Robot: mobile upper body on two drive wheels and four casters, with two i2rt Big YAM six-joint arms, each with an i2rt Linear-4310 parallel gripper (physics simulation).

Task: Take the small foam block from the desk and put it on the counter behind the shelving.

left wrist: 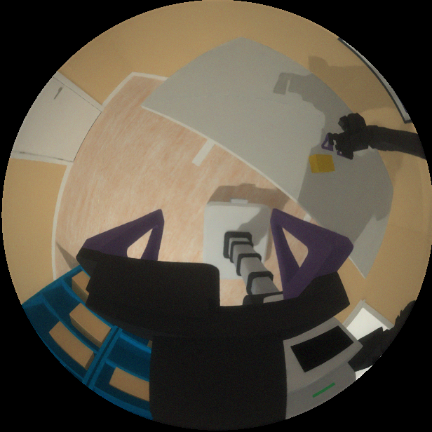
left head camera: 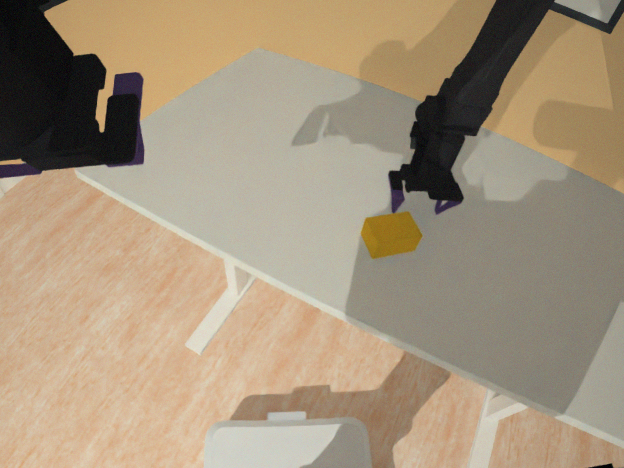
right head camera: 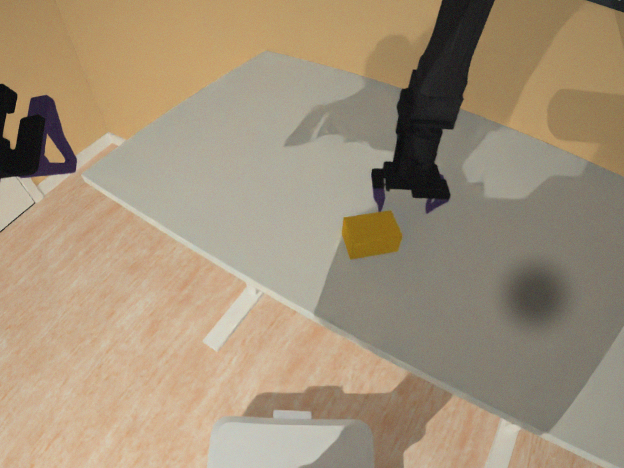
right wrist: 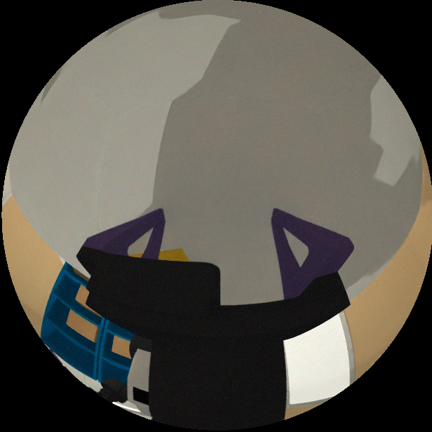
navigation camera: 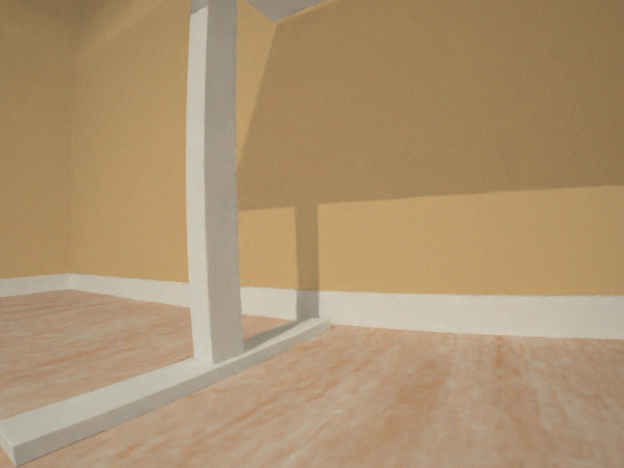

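The small yellow foam block [left head camera: 391, 235] [right head camera: 372, 235] [left wrist: 321, 163] lies on the grey desk [left head camera: 201, 151] [right head camera: 201, 151] [left wrist: 225, 100] [right wrist: 250, 150]. In the right wrist view a strip of the block [right wrist: 175, 255] shows behind the left finger; the rest is hidden. My right gripper [left head camera: 416, 211] [right head camera: 404, 211] [left wrist: 329, 149] [right wrist: 217, 214] is open and empty, above the desk, just beyond the block and offset to its right in the head views. My left gripper [left head camera: 75, 166] [left wrist: 216, 214] is open and empty, away from the block. The counter cannot be made out.
Blue shelving [left wrist: 102, 355] [right wrist: 100, 350] with brown boxes stands at the lower left of both wrist views. My pale base [left head camera: 287, 443] [right head camera: 292, 443] is near the desk edge. A white desk leg [navigation camera: 214, 201] stands ahead at floor level. A white door [left wrist: 60, 120] is far left.
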